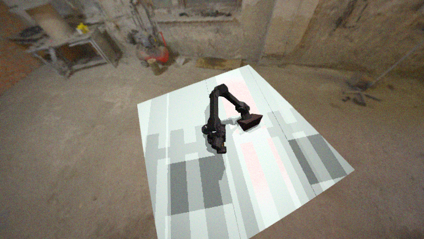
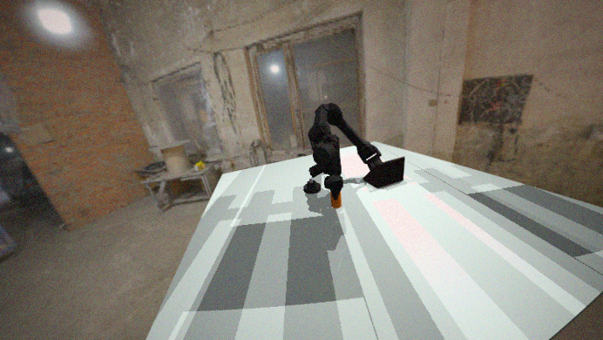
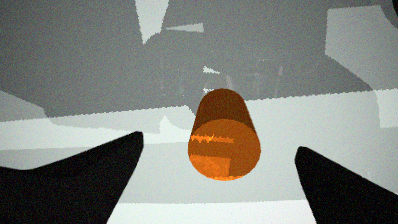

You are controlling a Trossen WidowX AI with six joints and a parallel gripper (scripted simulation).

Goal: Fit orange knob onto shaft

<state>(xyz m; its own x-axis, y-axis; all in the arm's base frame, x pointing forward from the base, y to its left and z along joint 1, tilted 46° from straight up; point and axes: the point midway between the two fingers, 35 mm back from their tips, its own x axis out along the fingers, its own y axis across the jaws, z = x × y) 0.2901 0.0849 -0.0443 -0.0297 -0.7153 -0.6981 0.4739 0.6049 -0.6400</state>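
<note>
Right now my gripper tip is 1 cm above the orange knob. Also, from my gripper tip: round pedestal (3 cm ahead, 18 cm to the right, 3 cm below).
</note>
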